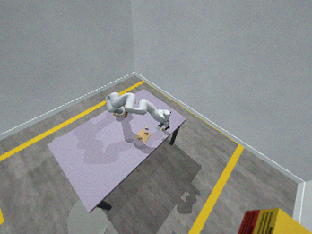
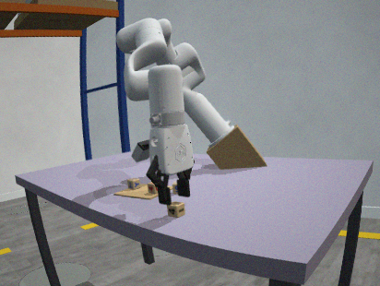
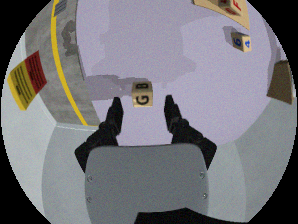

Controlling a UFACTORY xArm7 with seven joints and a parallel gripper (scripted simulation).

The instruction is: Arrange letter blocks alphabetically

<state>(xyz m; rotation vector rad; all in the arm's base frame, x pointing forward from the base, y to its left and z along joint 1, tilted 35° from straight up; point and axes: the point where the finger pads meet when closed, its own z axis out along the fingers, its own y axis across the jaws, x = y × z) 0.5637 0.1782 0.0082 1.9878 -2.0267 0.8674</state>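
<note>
My gripper is now 150 mm past the tan mat, 220 mm to the left of it and 50 mm above it.
</note>
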